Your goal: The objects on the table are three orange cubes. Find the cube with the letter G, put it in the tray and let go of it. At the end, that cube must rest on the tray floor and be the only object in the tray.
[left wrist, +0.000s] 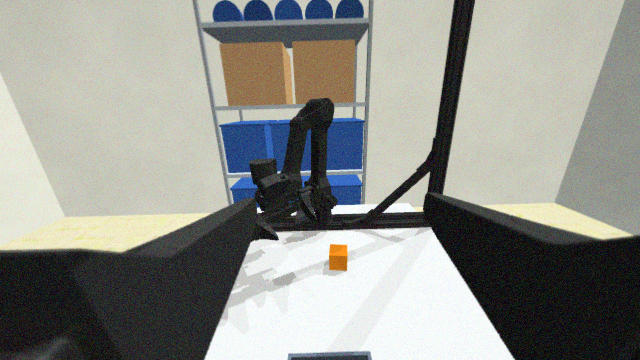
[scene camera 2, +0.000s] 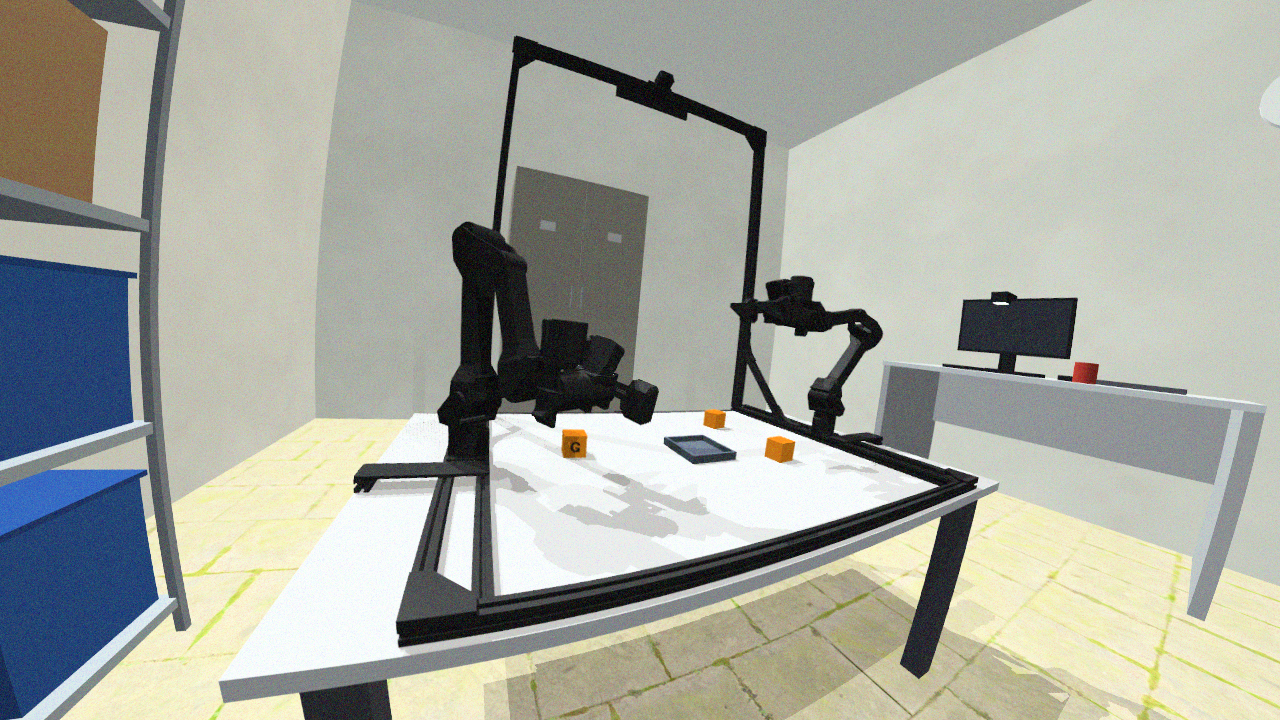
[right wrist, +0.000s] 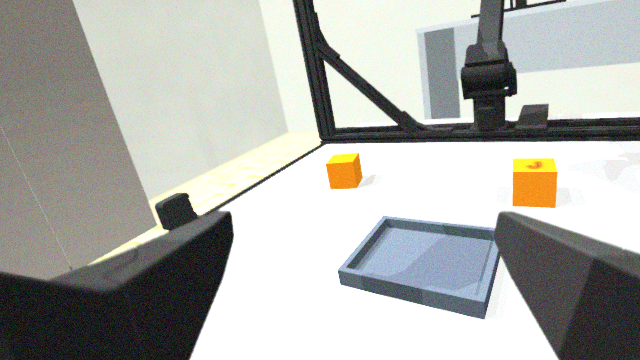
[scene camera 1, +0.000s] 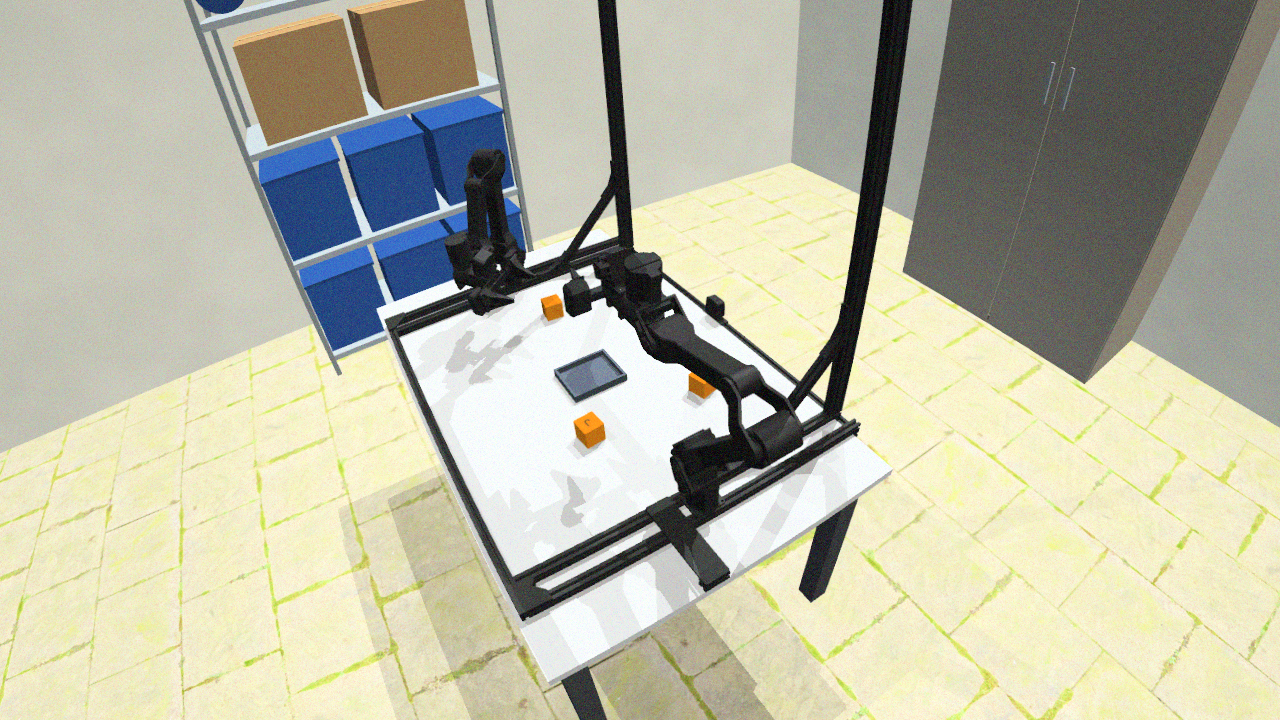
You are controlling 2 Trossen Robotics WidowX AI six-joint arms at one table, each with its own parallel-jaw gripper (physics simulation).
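Frame: origin at the left arm's base, x left, y ahead, z down, level; millimetres.
Seen in the pictures: left gripper, fingertip midpoint: (left wrist: 340, 203) (scene camera 2: 742, 304) (scene camera 1: 591, 262); right gripper, fingertip midpoint: (left wrist: 297, 228) (scene camera 2: 635, 383) (right wrist: 363, 224) (scene camera 1: 524, 288); left arm's base, link origin: (scene camera 2: 822, 432) (right wrist: 489, 126) (scene camera 1: 701, 499); right arm's base, link origin: (left wrist: 323, 219) (scene camera 2: 467, 454) (scene camera 1: 513, 279).
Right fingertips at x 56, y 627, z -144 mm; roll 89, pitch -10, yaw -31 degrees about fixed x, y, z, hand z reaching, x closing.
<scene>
Pixels of each thing's top centre, then the offset from my right fingertips to it. "pt": a spot on its surface instead.
- cube with the letter G, top centre: (scene camera 2: 574, 432) (scene camera 1: 551, 300) (left wrist: 338, 249) dx -89, dy +85, dz +118 mm
- cube with the letter J, top centre: (right wrist: 533, 165) (scene camera 1: 588, 422) (scene camera 2: 781, 439) dx +32, dy -361, dz +118 mm
- third cube, top centre: (right wrist: 342, 158) (scene camera 1: 702, 374) (scene camera 2: 715, 411) dx -241, dy -373, dz +118 mm
- tray, top centre: (right wrist: 422, 249) (scene camera 1: 589, 371) (scene camera 2: 699, 444) dx -54, dy -195, dz +145 mm
- small dark block, surface spot: (right wrist: 175, 210) (scene camera 1: 709, 304) pt dx -413, dy -163, dz +125 mm
The cube with the letter G (scene camera 1: 552, 307) (scene camera 2: 573, 444) (left wrist: 338, 258) lies on the table near the right arm; its G shows in scene camera 2. The cube with the letter J (scene camera 1: 588, 429) (scene camera 2: 779, 449) (right wrist: 534, 185) and a third cube (scene camera 1: 700, 385) (scene camera 2: 714, 418) (right wrist: 344, 171), letter unreadable, lie towards the left arm. The tray (scene camera 1: 599, 388) (scene camera 2: 684, 451) (left wrist: 330, 355) (right wrist: 410, 295) is empty. My right gripper (scene camera 1: 524, 289) (scene camera 2: 593, 411) (left wrist: 297, 228) (right wrist: 363, 224) is open, low and close to the G cube. My left gripper (scene camera 1: 597, 273) (scene camera 2: 741, 308) is open, high above the table.
A black frame rail (scene camera 1: 465, 474) (scene camera 2: 662, 564) borders the table, with gantry posts (scene camera 1: 872, 205) (scene camera 2: 759, 232) rising at one side. A small dark block (scene camera 1: 714, 307) (right wrist: 175, 210) sits by the table edge. My left arm (scene camera 1: 698, 358) reaches over the table and partly hides the third cube in scene camera 1.
</scene>
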